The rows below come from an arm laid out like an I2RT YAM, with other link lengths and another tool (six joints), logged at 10 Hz.
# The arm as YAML. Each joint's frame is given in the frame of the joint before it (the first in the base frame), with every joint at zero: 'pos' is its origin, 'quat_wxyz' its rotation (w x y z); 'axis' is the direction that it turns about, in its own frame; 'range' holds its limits. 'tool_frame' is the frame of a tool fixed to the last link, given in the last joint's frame.
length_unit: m
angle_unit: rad
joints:
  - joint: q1
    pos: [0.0, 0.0, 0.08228]
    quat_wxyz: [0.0, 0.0, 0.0, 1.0]
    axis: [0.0, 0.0, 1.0]
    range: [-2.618, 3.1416]
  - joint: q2
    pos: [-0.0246, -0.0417, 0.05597]
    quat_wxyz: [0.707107, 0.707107, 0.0, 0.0]
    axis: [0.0, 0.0, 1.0]
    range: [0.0, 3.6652]
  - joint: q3
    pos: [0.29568, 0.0, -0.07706]
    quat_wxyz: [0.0, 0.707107, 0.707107, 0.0]
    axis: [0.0, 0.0, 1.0]
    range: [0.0, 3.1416]
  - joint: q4
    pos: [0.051, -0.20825, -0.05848]
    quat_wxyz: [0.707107, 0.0, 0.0, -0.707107]
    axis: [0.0, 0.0, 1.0]
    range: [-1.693, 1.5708]
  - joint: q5
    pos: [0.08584, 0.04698, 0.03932]
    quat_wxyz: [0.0, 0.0, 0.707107, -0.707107]
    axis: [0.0, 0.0, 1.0]
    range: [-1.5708, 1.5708]
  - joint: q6
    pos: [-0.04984, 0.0, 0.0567]
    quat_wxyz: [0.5, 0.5, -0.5, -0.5]
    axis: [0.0, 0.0, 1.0]
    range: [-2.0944, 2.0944]
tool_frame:
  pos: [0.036, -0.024, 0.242]
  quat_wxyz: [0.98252, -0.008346, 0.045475, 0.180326]
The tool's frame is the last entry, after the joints.
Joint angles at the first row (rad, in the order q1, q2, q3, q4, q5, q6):
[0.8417 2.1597 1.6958 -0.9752 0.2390 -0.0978]
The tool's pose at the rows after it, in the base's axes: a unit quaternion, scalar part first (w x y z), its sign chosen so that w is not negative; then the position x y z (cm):
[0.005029, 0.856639, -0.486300, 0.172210, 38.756, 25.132, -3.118]
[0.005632, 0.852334, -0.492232, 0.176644, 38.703, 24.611, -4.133]
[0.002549, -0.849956, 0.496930, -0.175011, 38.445, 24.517, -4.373]
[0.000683, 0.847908, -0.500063, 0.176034, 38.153, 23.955, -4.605]
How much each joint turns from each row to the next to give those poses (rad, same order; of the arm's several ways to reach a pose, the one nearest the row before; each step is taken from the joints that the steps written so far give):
[0.0004 0.0000 -0.0522 0.0137 0.0126 0.0194]
[0.0000 0.0000 -0.0549 0.0545 0.0099 0.0141]
[-0.0004 -0.0213 -0.0511 0.0446 -0.0061 0.0080]
[-0.0007 -0.0080 -0.0264 0.0119 0.0038 0.0077]

